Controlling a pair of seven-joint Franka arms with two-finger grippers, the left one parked.
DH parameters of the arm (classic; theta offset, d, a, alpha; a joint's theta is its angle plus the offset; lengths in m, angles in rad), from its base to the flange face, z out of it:
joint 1: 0 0.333 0 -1.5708
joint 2: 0 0 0 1.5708
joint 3: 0 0.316 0.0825 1.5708
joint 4: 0 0 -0.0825 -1.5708
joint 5: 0 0.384 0 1.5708
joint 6: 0 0 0.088 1.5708
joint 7: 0 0.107 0 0
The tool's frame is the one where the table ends.
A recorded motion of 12 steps. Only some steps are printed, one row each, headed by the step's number.
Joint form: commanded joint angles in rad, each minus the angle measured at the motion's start. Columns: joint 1, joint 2, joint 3, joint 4, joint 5, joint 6, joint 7.
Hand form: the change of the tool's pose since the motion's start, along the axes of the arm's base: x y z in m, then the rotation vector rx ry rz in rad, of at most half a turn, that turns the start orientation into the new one. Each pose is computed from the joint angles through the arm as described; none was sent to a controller.
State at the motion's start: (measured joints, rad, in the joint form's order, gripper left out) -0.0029 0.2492 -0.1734 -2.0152 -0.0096 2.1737 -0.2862
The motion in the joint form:
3: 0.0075 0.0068 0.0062 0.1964 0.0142 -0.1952 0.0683
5: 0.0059 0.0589 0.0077 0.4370 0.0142 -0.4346 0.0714
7: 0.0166 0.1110 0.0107 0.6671 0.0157 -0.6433 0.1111
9: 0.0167 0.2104 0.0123 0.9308 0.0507 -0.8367 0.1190
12: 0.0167 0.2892 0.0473 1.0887 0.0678 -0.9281 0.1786
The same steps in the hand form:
3: 0.0307 0.0068 0.0673 0.0060 0.0014 -0.0627
5: 0.0541 0.0082 0.1276 0.0045 0.0522 -0.0650
7: 0.0672 0.0213 0.1859 -0.0032 0.0817 -0.0890
9: 0.0806 0.0347 0.2277 0.0187 0.1080 -0.0869
12: 0.0917 0.0593 0.2382 0.0315 0.1201 -0.1037

